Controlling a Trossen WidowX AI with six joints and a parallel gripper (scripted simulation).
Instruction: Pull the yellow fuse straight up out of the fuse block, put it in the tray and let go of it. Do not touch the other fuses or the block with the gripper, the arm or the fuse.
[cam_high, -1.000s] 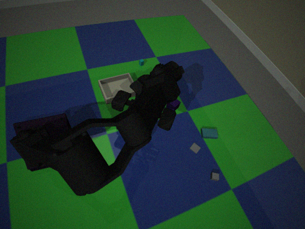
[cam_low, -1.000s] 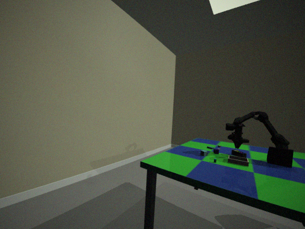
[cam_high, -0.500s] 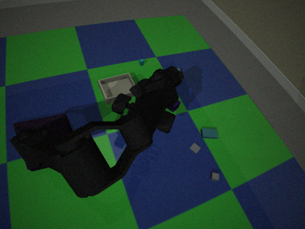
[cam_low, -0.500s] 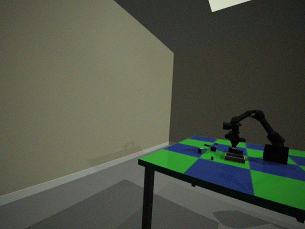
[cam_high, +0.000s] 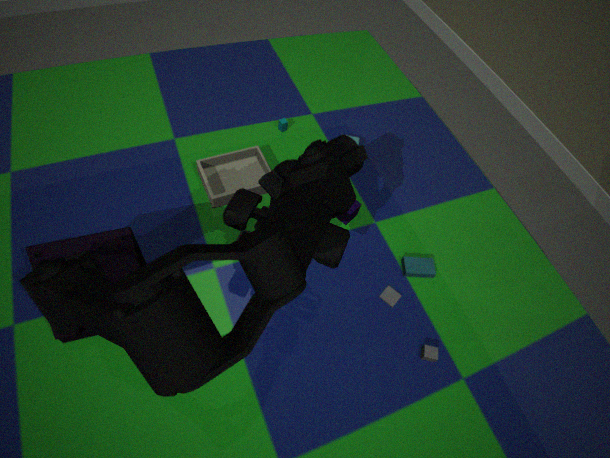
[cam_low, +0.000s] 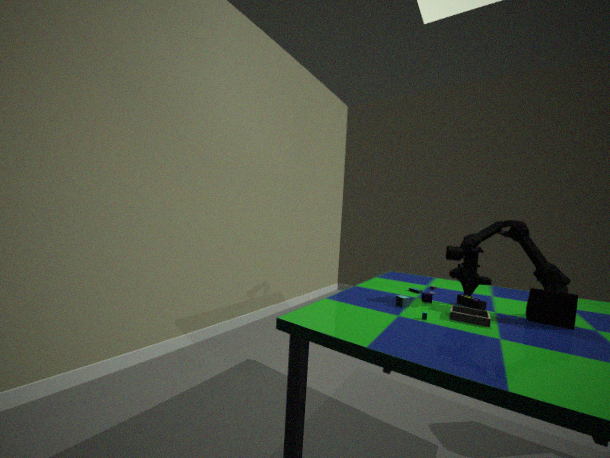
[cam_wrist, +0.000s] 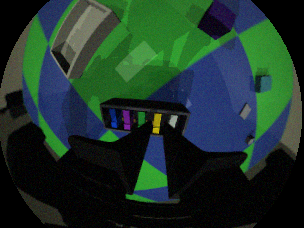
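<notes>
Right now my gripper tip is 2 cm above the yellow fuse. Round my gripper tip: purple cube (16 cm ahead, 6 cm to the left, 3 cm below); then teal block (24 cm ahead, 9 cm to the right, 4 cm below); then grey tray (1 cm behind, 21 cm to the left, 4 cm below).
</notes>
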